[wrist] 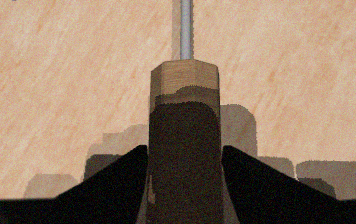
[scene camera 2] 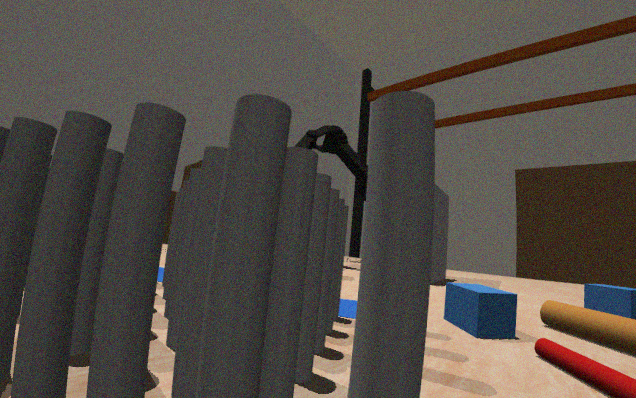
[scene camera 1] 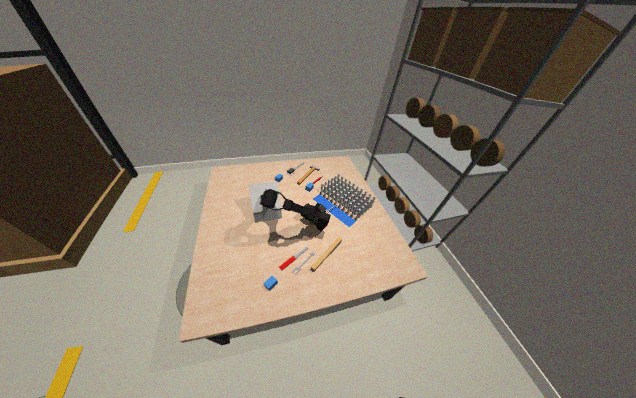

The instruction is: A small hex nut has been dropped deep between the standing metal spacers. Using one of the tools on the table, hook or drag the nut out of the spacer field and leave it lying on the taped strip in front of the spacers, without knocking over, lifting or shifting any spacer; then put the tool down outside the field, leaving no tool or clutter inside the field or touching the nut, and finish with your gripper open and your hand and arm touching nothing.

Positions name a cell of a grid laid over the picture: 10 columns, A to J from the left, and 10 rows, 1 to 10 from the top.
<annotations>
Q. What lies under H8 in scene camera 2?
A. A blue block.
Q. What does the gripper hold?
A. A wooden-handled screwdriver.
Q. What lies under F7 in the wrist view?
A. A wooden-handled screwdriver.
</annotations>
